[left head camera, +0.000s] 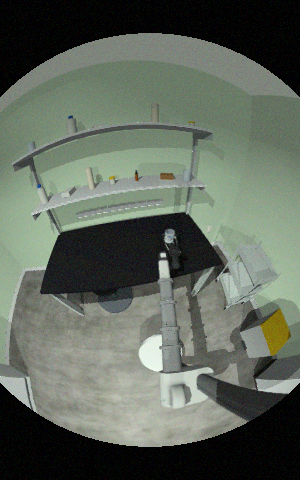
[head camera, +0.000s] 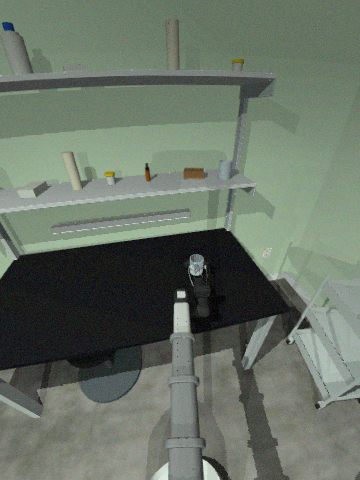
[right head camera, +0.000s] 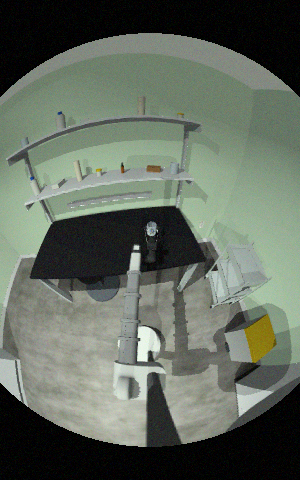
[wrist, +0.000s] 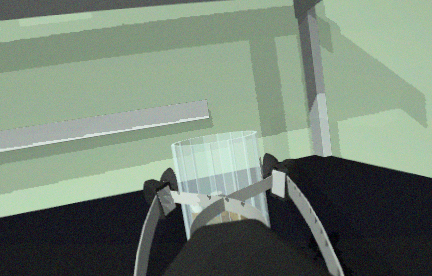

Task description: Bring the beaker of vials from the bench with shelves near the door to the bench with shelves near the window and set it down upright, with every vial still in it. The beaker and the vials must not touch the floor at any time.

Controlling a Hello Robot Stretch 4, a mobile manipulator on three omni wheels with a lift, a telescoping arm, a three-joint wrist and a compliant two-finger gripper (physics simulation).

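Note:
The clear beaker (head camera: 196, 261) (left head camera: 170, 233) (right head camera: 151, 227) (wrist: 217, 160) is upright over the right part of the black bench top (head camera: 100, 290) (left head camera: 100, 250) (right head camera: 85, 240) (wrist: 75, 235). Small vials show low inside it in the head view and the wrist view, partly hidden by the finger straps; I cannot count them. My gripper (head camera: 197, 267) (left head camera: 170, 237) (right head camera: 151, 231) (wrist: 220, 176) is shut on the beaker, with one fingertip pad at each side. I cannot tell whether the beaker's base touches the bench top or hangs just above it.
A lower shelf (head camera: 135, 189) with bottles, a jar and boxes runs behind the bench, below an upper shelf (head camera: 135, 79). A wall rail (head camera: 122, 221) (wrist: 100, 124) is beneath them. A white cart (head camera: 345, 372) stands right of the bench. A stool (head camera: 111, 380) is partly under it.

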